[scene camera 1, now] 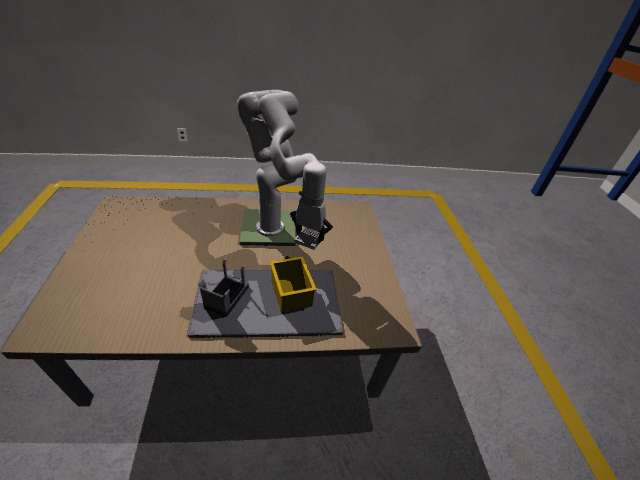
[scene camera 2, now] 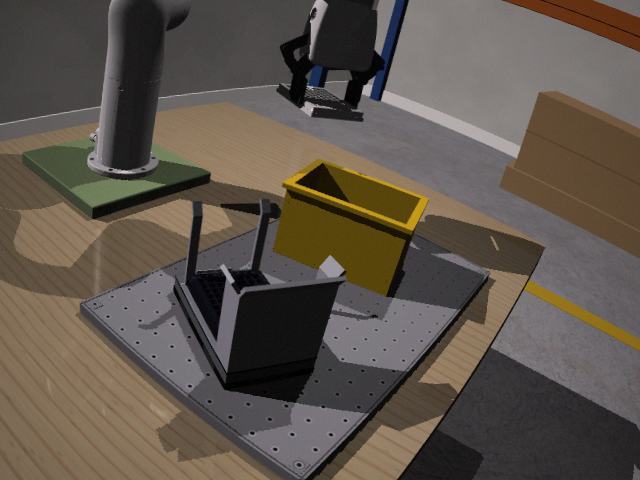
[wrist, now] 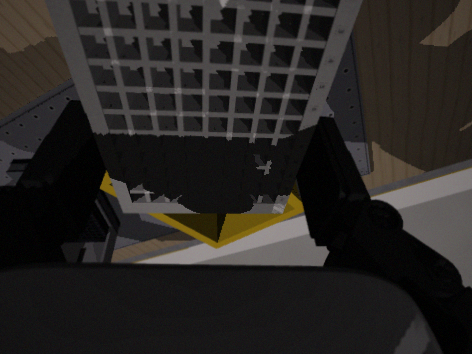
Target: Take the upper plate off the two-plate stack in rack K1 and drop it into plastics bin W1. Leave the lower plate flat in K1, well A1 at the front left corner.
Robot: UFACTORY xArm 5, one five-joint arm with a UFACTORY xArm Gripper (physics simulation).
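Where they show: gripper, fingertip midpoint: (scene camera 1: 309, 237) (scene camera 2: 323, 104) (wrist: 205, 137); arm's base, link origin: (scene camera 1: 270, 227) (scene camera 2: 122, 163).
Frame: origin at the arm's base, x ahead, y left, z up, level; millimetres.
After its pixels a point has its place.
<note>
My gripper (scene camera 1: 310, 234) {x 272, y 141, z 167 mm} (scene camera 2: 326, 97) {x 272, y 141, z 167 mm} (wrist: 205, 137) {x 272, y 141, z 167 mm} is shut on the upper plate (scene camera 1: 307, 240) {x 295, y 130, z 172 mm} (scene camera 2: 336, 110) {x 309, y 113, z 172 mm} (wrist: 200, 112) {x 257, y 148, z 174 mm}, a light grey grid plate held across its width. Gripper and plate hang in the air, clear above the yellow plastics bin W1 (scene camera 1: 296, 302) {x 473, y 81, z 35 mm} (scene camera 2: 341, 242) {x 410, y 13, z 42 mm} (wrist: 250, 227) {x 467, y 80, z 92 mm}, toward the robot base in scene camera 1. The bin stands upright, with its top open. Rack K1 (scene camera 1: 214, 300) {x 471, y -200, z 62 mm} (scene camera 2: 279, 325) {x 466, y -210, z 64 mm} stands left of the bin in scene camera 1. A dark gridded plate (scene camera 2: 209, 298) {x 371, y -187, z 27 mm} lies low inside it, partly hidden by the rack's walls; its well A1 cannot be made out.
Rack and bin stand on a grey perforated board (scene camera 1: 258, 329) {x 549, y -54, z -7 mm} (scene camera 2: 361, 333) {x 496, y -67, z -7 mm} on the wooden table (scene camera 1: 129, 289) {x 339, y -538, z -19 mm} (scene camera 2: 46, 392) {x 333, y -374, z -20 mm}. Two thin upright posts (scene camera 2: 193, 242) {x 332, y -177, z 71 mm} (scene camera 2: 260, 237) {x 369, y -110, z 72 mm} rise from the rack. The robot stands on a green base (scene camera 1: 250, 235) {x 58, y -89, z 0 mm} (scene camera 2: 56, 167) {x -52, y -107, z 0 mm}. Cardboard boxes (scene camera 2: 578, 144) are beyond the table.
</note>
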